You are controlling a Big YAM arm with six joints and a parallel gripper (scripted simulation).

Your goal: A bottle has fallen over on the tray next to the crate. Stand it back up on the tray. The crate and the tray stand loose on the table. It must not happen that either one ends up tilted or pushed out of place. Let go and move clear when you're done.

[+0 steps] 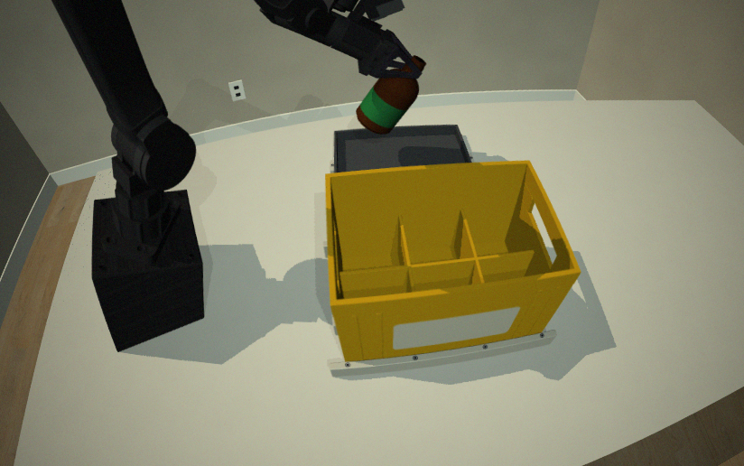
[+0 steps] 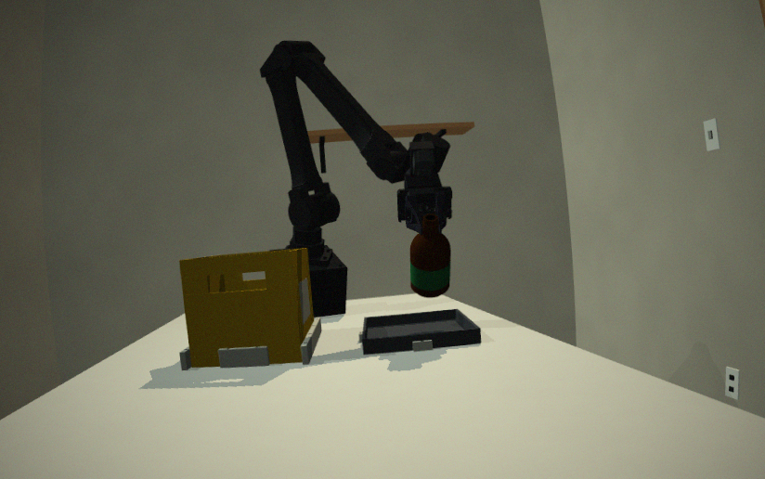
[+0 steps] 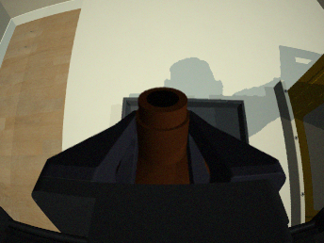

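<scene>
The bottle lies 40 mm below my hand and 30 mm behind it. Round my hand: tray (180 mm below, 40 mm to the right, 20 mm behind); then yellow crate (320 mm to the right, 110 mm below, 30 mm ahead).
</scene>
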